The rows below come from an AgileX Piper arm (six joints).
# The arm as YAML. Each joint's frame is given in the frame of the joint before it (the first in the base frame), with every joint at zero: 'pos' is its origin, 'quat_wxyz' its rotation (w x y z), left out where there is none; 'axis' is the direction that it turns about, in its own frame. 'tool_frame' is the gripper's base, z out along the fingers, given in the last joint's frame.
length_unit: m
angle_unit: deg
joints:
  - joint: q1
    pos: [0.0, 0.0, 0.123]
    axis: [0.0, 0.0, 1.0]
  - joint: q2
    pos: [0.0, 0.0, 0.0]
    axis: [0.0, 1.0, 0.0]
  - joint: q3
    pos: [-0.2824, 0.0, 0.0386]
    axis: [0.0, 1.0, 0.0]
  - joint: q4
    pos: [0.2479, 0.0, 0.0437]
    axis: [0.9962, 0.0, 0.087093]
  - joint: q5
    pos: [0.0, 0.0, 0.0]
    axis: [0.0, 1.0, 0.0]
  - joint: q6
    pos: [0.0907, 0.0, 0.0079]
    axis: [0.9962, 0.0, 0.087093]
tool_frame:
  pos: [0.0, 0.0, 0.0]
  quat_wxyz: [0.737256, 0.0, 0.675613, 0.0]
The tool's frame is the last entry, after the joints.
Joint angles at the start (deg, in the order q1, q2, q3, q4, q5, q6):
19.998, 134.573, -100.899, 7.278, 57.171, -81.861
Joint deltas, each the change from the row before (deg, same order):
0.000, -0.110, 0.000, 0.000, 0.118, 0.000
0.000, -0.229, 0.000, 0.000, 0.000, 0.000
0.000, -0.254, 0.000, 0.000, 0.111, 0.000
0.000, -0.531, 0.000, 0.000, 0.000, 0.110
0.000, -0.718, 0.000, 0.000, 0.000, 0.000
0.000, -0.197, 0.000, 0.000, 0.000, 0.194
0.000, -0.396, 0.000, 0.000, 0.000, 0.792
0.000, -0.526, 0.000, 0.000, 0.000, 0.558
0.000, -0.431, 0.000, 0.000, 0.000, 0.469
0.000, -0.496, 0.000, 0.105, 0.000, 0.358
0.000, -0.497, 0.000, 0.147, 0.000, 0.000
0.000, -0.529, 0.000, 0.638, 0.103, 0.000
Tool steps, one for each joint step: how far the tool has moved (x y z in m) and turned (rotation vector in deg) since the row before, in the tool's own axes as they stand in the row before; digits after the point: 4 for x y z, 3 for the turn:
-0.0001, 0.0001, -0.0009, -0.010, -0.006, -0.012
-0.0002, -0.0002, -0.0018, 0.223, -0.048, -0.024
-0.0002, 0.0000, -0.0020, 0.137, -0.037, -0.027
-0.0005, -0.0003, -0.0042, 0.516, -0.111, 0.053
-0.0007, -0.0005, -0.0057, 0.698, -0.151, -0.077
-0.0002, -0.0001, -0.0016, 0.191, -0.042, 0.173
-0.0004, -0.0003, -0.0032, 0.384, -0.087, 0.750
-0.0005, -0.0003, -0.0042, 0.509, -0.122, 0.502
-0.0004, -0.0003, -0.0034, 0.416, -0.103, 0.423
-0.0007, -0.0003, -0.0040, 0.462, -0.210, 0.361
-0.0007, -0.0003, -0.0040, 0.455, -0.247, 0.025
-0.0014, 0.0000, -0.0042, 0.308, -0.644, 0.282

